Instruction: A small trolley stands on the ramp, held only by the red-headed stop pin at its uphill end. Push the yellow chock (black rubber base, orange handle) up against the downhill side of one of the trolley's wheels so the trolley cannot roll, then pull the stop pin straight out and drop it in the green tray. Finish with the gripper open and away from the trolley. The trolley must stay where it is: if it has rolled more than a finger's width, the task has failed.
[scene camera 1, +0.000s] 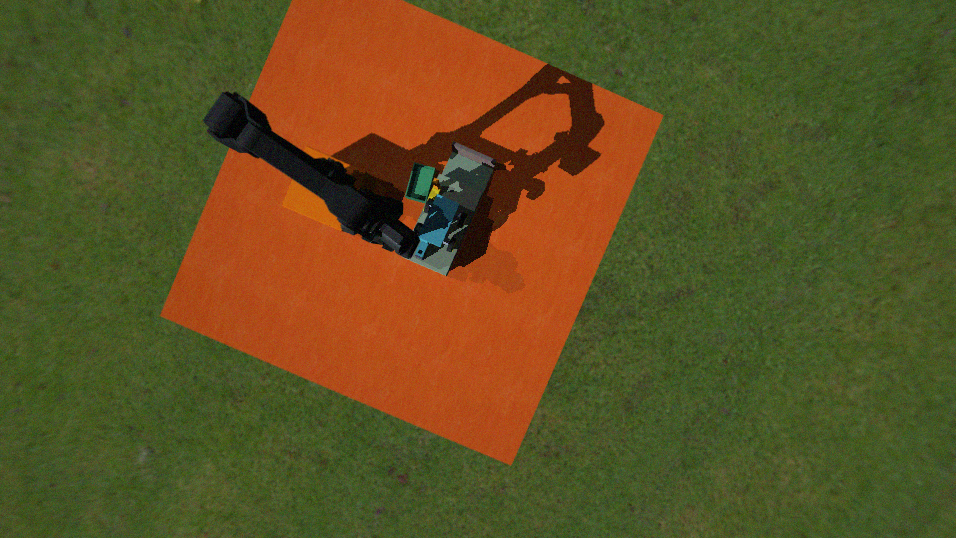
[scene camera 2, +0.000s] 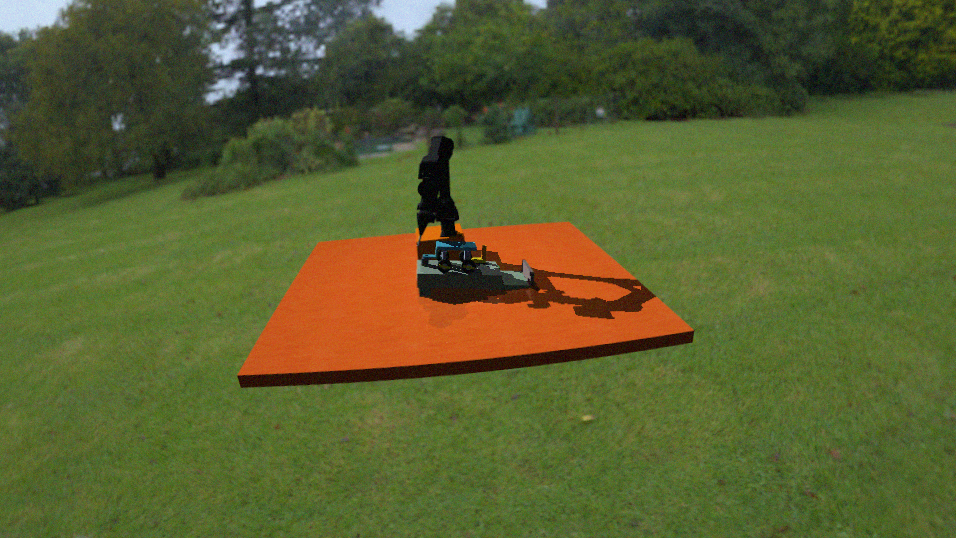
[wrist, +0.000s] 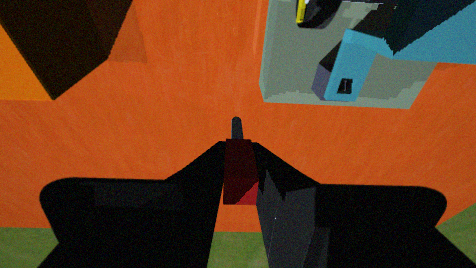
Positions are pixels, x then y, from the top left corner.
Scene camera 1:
blue trolley: 441, 211
grey ramp: 437, 259
